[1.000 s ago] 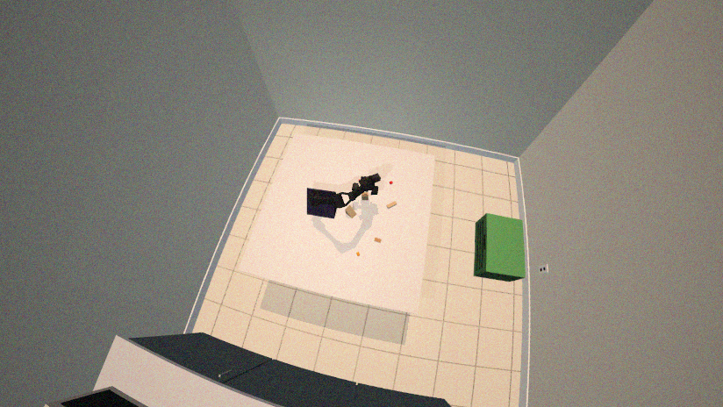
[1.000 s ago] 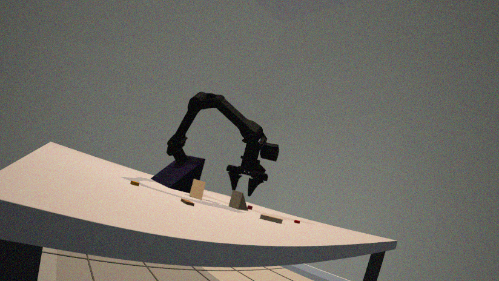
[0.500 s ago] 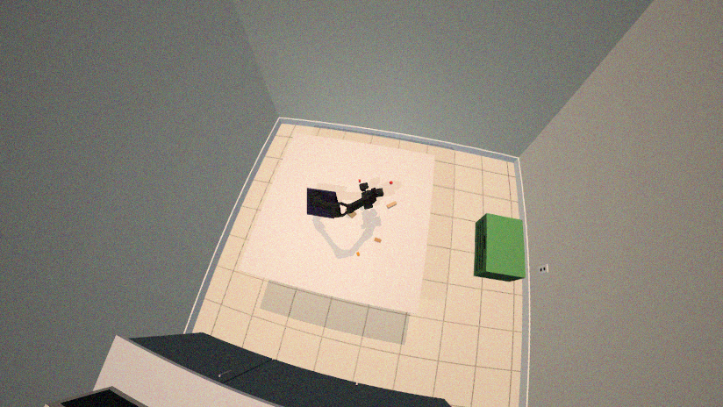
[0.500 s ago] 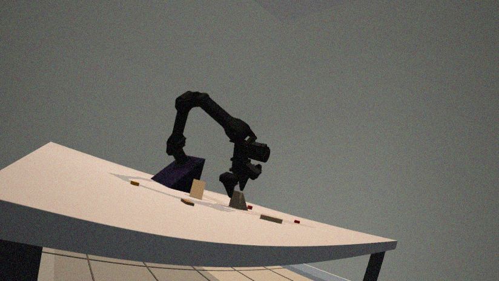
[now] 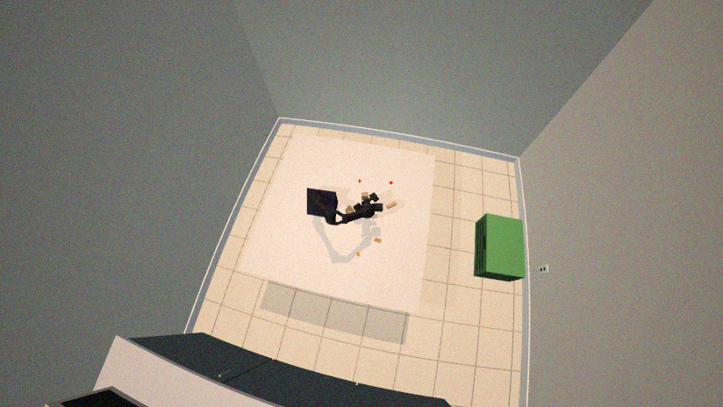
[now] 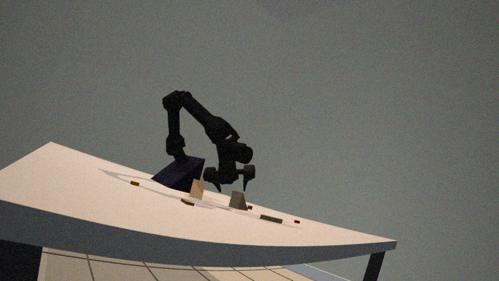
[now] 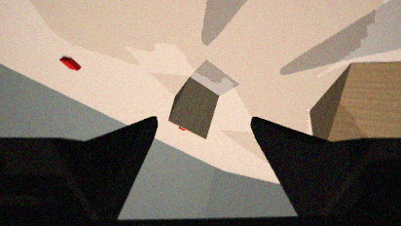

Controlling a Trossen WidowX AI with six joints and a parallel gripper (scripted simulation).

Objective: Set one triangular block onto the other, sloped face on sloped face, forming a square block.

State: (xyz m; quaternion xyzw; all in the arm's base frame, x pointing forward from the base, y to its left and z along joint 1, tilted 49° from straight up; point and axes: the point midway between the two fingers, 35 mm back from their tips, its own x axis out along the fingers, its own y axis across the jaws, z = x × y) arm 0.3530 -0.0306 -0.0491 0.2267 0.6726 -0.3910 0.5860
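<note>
The triangular block is 1 cm behind my gripper tip, 5 cm to the left of it and 5 cm below it. The rest, counted from my gripper tip: flat tan block 20 cm ahead, 2 cm to the left, 6 cm below; then small orange piece 40 cm to the right, 6 cm below.
</note>
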